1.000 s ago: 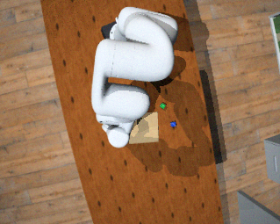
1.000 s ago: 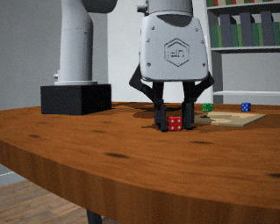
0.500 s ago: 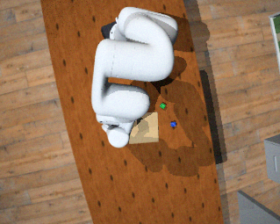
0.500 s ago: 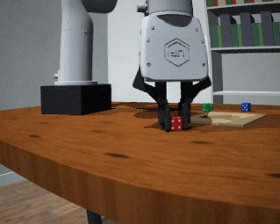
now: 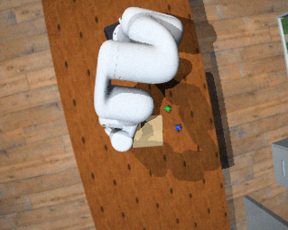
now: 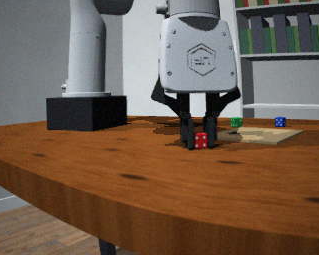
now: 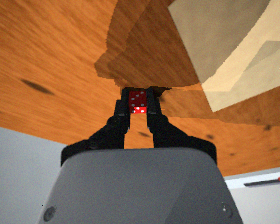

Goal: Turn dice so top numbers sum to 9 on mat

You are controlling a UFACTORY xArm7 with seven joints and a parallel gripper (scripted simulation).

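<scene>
The tan mat lies 13 cm to the left of my hand, 6 cm ahead of it and 2 cm below it. Round my hand: red die (1 cm below); then blue die (27 cm to the left, 9 cm ahead, 1 cm below); then green die (24 cm to the left, 1 cm below, 1 cm behind).
</scene>
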